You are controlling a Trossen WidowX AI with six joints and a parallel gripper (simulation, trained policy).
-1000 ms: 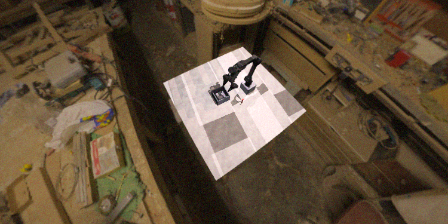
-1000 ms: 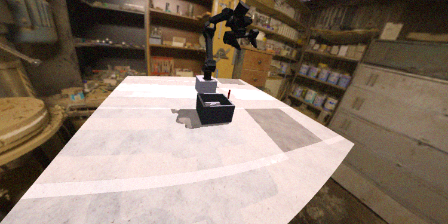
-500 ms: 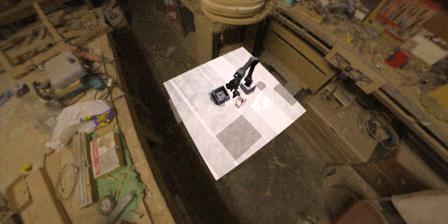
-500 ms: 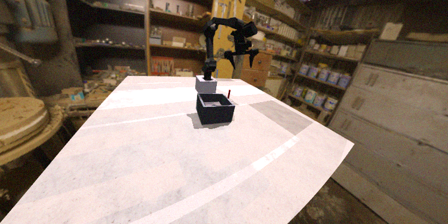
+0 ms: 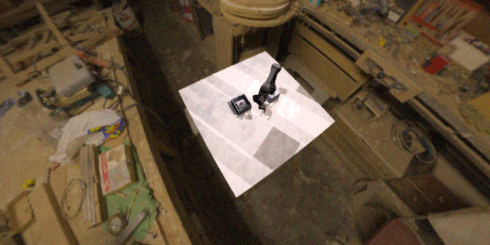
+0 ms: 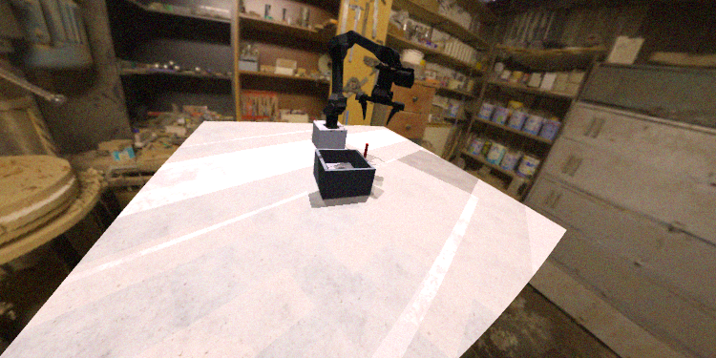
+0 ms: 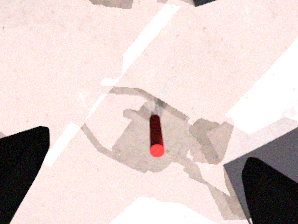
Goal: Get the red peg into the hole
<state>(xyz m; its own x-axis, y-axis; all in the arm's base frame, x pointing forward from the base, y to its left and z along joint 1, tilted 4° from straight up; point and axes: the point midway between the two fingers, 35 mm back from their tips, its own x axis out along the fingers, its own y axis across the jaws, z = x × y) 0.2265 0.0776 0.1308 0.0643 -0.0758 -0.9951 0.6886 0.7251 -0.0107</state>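
My gripper tip is now 6 cm past the red peg, 3 cm to the right of it and 15 cm above it. Also, from my gripper tip: dark box: 9 cm ahead, 18 cm to the right, 17 cm below.
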